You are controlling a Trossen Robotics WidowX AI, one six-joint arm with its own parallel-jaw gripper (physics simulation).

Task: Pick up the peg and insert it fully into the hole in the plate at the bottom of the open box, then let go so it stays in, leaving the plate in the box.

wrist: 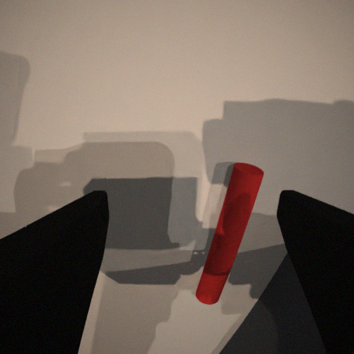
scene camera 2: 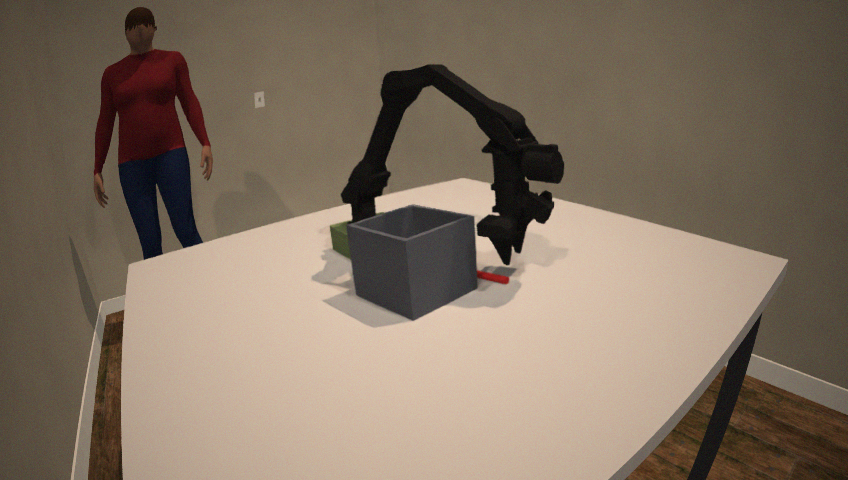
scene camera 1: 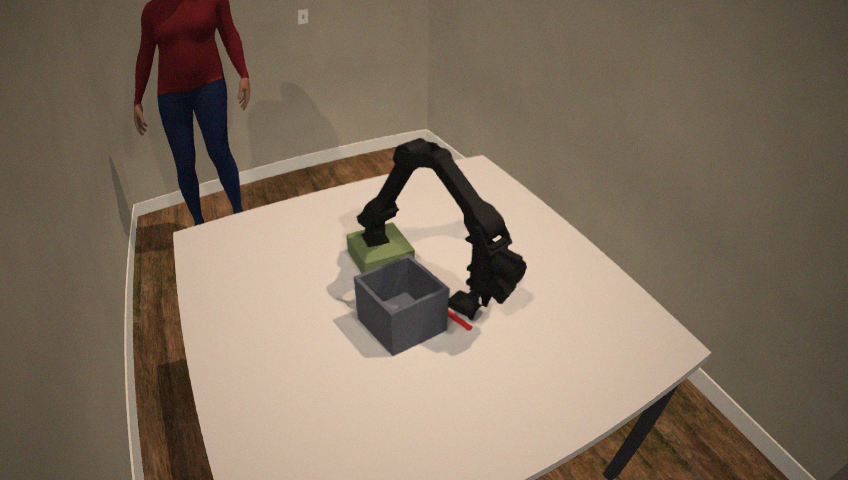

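Seen in the pictures: gripper, fingertip midpoint: [scene camera 2: 512, 258] [scene camera 1: 477, 312]; arm's base, origin of the base link: [scene camera 1: 375, 238].
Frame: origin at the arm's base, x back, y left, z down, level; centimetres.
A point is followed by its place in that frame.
The red peg [scene camera 1: 460, 320] @(y 9.0, x -35.4, z 4.6 cm) [scene camera 2: 492, 277] @(y 8.8, x -35.9, z 4.9 cm) [wrist: 229, 235] lies on the table next to the open grey box; the box hides part of it in both scene views. The box [scene camera 1: 419, 324] @(y -3.2, x -37.7, z -0.9 cm) [scene camera 2: 443, 267] @(y -3.2, x -37.7, z -1.1 cm) stands upright, and a dark part of it shows at the lower right of the wrist view. A lighter plate [scene camera 1: 402, 299] @(y -2.9, x -26.9, z 0.1 cm) shows at its bottom; its hole cannot be made out. My gripper [scene camera 1: 479, 310] @(y 12.6, x -37.3, z 1.8 cm) [scene camera 2: 512, 255] @(y 12.6, x -37.3, z 1.8 cm) [wrist: 195, 203] is open and empty, pointing down above the table beside the box. In the wrist view the peg appears between the fingers, nearer the right one, slightly slanted, and below the fingertips.
The arm's base stands on a green block [scene camera 1: 380, 254] @(y -1.2, x -7.3, z 0.2 cm) [scene camera 2: 340, 240] @(y -6.9, x -0.6, z 2.3 cm) behind the box. The white table [scene camera 1: 309, 404] @(y -34.6, x -47.3, z 5.9 cm) [scene camera 2: 267, 380] @(y -38.1, x -43.3, z 5.9 cm) bears them all. A person [scene camera 1: 191, 59] [scene camera 2: 148, 107] in a red top stands beyond the table's far left edge.
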